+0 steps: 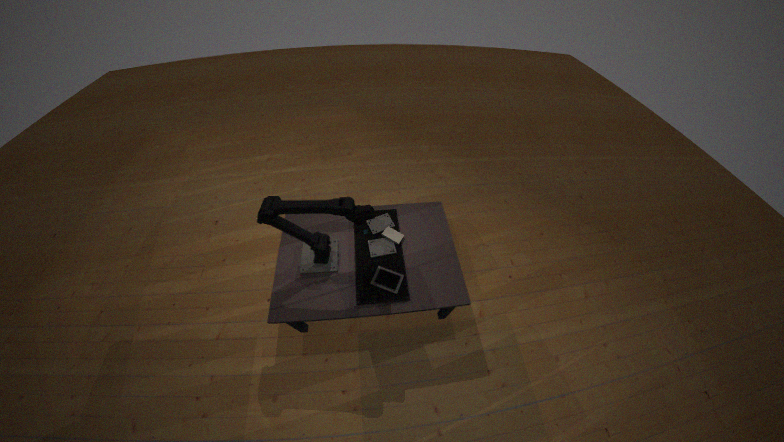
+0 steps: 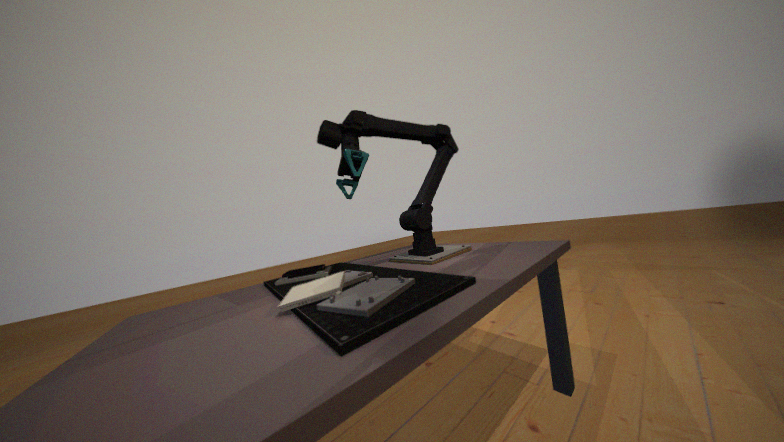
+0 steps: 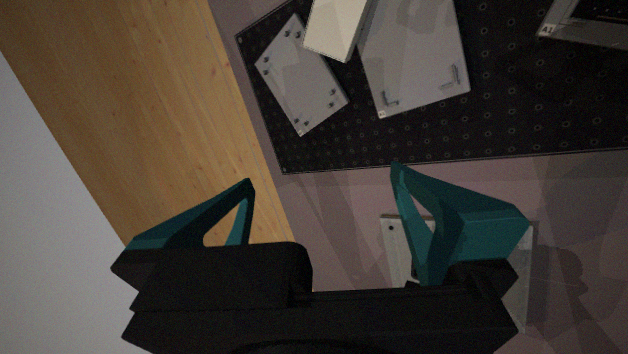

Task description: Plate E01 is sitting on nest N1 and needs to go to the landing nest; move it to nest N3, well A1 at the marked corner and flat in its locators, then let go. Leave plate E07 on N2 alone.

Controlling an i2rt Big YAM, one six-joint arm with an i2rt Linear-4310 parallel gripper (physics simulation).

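My gripper [image 2: 354, 186] [image 3: 318, 177] is open and empty, high above the nests' board. A pale plate [image 1: 393, 235] [image 2: 312, 289] [image 3: 335, 25] lies tilted, overlapping the gap between the pegged nest [image 1: 378, 224] [image 2: 378, 288] [image 3: 300, 75] and the middle nest [image 1: 380, 248] [image 3: 415, 50]. It is seated flat in neither. The middle nest has corner brackets and a label at one corner. A dark plate [image 1: 387, 280] [image 2: 303, 271] [image 3: 607, 15] sits in the framed nest [image 1: 390, 272] [image 3: 580, 37], marked A1. Plate and nest numbers cannot be read.
The black perforated board [image 1: 365, 293] [image 2: 351, 334] [image 3: 530, 125] lies on the table [image 1: 433, 252] [image 2: 219, 356] [image 3: 335, 215]. The arm's base plate [image 1: 307, 266] [image 2: 455, 250] [image 3: 392, 250] is beside the board. The table's edge runs close to the pegged nest.
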